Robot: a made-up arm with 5 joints. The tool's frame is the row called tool.
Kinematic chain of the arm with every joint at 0, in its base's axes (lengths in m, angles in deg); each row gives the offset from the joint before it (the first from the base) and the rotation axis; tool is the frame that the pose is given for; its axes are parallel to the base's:
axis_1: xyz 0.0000 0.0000 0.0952 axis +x
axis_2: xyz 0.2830 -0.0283 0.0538 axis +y
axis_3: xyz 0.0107 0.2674 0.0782 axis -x
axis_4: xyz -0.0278 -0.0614 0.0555 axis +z
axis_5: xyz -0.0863 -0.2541 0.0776 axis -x
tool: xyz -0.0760 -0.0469 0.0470
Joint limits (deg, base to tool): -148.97..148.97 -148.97..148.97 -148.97..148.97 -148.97..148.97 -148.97..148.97
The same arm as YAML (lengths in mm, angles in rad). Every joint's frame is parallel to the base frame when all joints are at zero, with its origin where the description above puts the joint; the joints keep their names.
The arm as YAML. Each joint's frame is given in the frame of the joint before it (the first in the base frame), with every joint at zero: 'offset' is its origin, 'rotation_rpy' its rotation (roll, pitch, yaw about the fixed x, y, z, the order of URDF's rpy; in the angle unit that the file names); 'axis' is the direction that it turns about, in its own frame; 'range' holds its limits. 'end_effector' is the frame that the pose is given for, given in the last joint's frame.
length_unit: mm
angle_unit: rad
chain:
  - id: axis_1
    offset: [0.0, 0.0, 95.2]
    rotation_rpy: [0.0, 0.0, 0.0]
    axis: [1.0, 0.0, 0.0]
    range: [-2.6, 2.6]
  - id: axis_2
    offset: [283.0, -28.3, 53.8]
    rotation_rpy: [0.0, 0.0, 0.0]
    axis: [0.0, 1.0, 0.0]
    range: [-2.6, 2.6]
  - id: axis_3
    offset: [10.7, 267.4, 78.2]
    rotation_rpy: [0.0, 0.0, 0.0]
    axis: [-1.0, 0.0, 0.0]
    range: [-2.6, 2.6]
  - id: axis_4
    offset: [-27.8, -61.4, 55.5]
    rotation_rpy: [0.0, 0.0, 0.0]
    axis: [0.0, 0.0, 1.0]
    range: [-2.6, 2.6]
  - id: axis_5
    offset: [-86.3, -254.1, 77.6]
    rotation_rpy: [0.0, 0.0, 0.0]
    axis: [-1.0, 0.0, 0.0]
    range: [-2.6, 2.6]
end_effector:
  offset: [-76.0, -46.9, 47.0]
  rotation_rpy: [0.0, 0.0, 0.0]

